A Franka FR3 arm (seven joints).
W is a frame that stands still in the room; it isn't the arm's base.
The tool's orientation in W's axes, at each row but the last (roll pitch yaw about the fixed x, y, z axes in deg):
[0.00, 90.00, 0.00]
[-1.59, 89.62, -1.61]
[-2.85, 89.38, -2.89]
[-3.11, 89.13, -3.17]
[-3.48, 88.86, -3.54]
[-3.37, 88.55, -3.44]
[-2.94, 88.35, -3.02]
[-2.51, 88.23, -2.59]
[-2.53, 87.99, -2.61]
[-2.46, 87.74, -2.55]
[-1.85, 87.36, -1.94]
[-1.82, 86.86, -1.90]
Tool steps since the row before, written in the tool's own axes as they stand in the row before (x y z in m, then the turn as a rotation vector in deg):
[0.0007, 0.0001, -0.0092, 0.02, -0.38, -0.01]
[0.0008, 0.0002, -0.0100, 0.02, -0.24, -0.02]
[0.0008, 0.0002, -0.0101, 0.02, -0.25, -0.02]
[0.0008, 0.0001, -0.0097, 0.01, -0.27, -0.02]
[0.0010, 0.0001, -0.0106, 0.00, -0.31, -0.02]
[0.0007, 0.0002, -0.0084, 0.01, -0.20, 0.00]
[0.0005, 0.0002, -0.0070, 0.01, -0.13, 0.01]
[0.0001, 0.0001, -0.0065, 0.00, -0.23, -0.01]
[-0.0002, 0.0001, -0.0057, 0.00, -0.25, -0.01]
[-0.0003, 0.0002, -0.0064, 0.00, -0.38, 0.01]
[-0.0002, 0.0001, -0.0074, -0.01, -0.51, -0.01]
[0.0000, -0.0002, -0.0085, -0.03, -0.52, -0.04]
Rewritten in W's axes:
[-0.0092, 0.0001, -0.0007, -0.01, -0.38, -0.02]
[-0.0100, 0.0002, -0.0009, -0.02, -0.24, -0.02]
[-0.0101, 0.0002, -0.0009, -0.02, -0.25, -0.02]
[-0.0097, 0.0001, -0.0009, -0.02, -0.27, -0.01]
[-0.0106, 0.0001, -0.0012, -0.02, -0.31, 0.00]
[-0.0084, 0.0002, -0.0009, 0.00, -0.20, -0.01]
[-0.0070, 0.0002, -0.0007, 0.01, -0.13, -0.01]
[-0.0065, 0.0001, -0.0003, -0.01, -0.23, 0.00]
[-0.0057, 0.0001, 0.0000, -0.01, -0.25, 0.00]
[-0.0064, 0.0002, 0.0000, 0.01, -0.38, 0.00]
[-0.0074, 0.0001, -0.0001, -0.01, -0.51, 0.01]
[-0.0085, -0.0002, -0.0005, -0.04, -0.52, 0.03]

